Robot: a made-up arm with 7 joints. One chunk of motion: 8 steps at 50 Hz.
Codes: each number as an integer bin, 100 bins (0 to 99) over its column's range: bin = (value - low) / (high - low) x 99, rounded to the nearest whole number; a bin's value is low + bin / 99 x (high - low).
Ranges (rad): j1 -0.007..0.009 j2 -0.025..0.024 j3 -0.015..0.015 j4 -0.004..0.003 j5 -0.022..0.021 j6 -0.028..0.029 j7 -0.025..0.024
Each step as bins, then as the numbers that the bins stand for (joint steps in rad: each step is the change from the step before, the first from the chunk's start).
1 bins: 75 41 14 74 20 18 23
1 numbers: 0.00512 -0.00471 -0.01076 0.00123 -0.01331 -0.01764 -0.01362
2 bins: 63 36 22 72 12 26 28
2 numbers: 0.00318 -0.00718 -0.00833 0.00109 -0.01679 -0.01303 -0.01114
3 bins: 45 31 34 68 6 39 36
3 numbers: 0.00027 -0.00966 -0.00470 0.00081 -0.01939 -0.00555 -0.00718
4 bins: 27 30 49 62 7 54 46
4 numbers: -0.00264 -0.01015 -0.00015 0.00038 -0.01896 0.00309 -0.00223
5 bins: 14 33 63 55 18 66 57
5 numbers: -0.00474 -0.00867 0.00409 -0.00011 -0.01418 0.01000 0.00321
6 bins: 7 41 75 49 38 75 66
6 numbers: -0.00587 -0.00471 0.00773 -0.00054 -0.00549 0.01518 0.00767
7 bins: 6 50 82 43 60 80 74
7 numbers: -0.00603 -0.00025 0.00985 -0.00096 0.00406 0.01806 0.01163
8 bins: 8 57 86 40 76 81 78
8 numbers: -0.00571 0.00321 0.01106 -0.00117 0.01101 0.01864 0.01361
